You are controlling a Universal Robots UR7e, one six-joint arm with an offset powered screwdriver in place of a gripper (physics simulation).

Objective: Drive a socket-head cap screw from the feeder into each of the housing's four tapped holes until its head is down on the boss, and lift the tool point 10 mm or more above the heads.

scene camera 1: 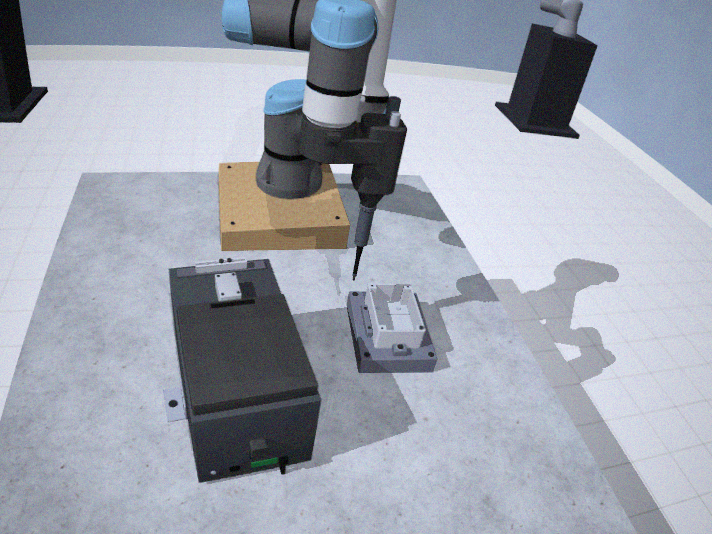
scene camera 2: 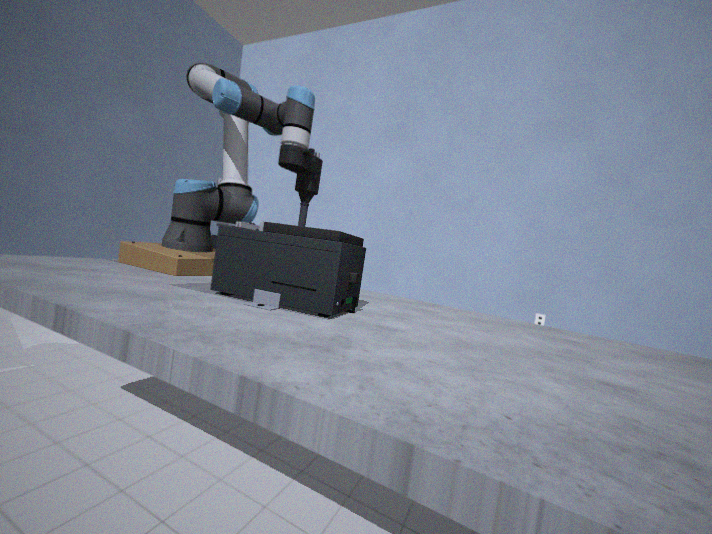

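The screwdriver (scene camera 1: pixel 354 278) points down, with its tip above and just behind the back left corner of the white open housing (scene camera 1: pixel 397 339). A small dark cap screw appears to sit at the tip, clear of the housing. In scene camera 2 its shaft (scene camera 2: pixel 303 213) shows, and the tip is hidden behind the dark feeder (scene camera 1: pixel 241 344) (scene camera 2: pixel 276 264). The housing sits in a grey fixture (scene camera 1: pixel 396 363). Its four corner bosses show small dark spots; whether these are holes or heads I cannot tell. Two dark screw heads (scene camera 1: pixel 224 260) stand at the feeder's light rail (scene camera 1: pixel 205 266).
The feeder stands left of the fixture on the grey table (scene camera 1: pixel 494 436) (scene camera 2: pixel 517 413). A small bracket (scene camera 1: pixel 173 404) (scene camera 2: pixel 266 297) is at the feeder's side. The robot's wooden base block (scene camera 1: pixel 284 238) (scene camera 2: pixel 166 261) stands behind. Dark pedestals (scene camera 1: pixel 546 80) stand beyond the table.
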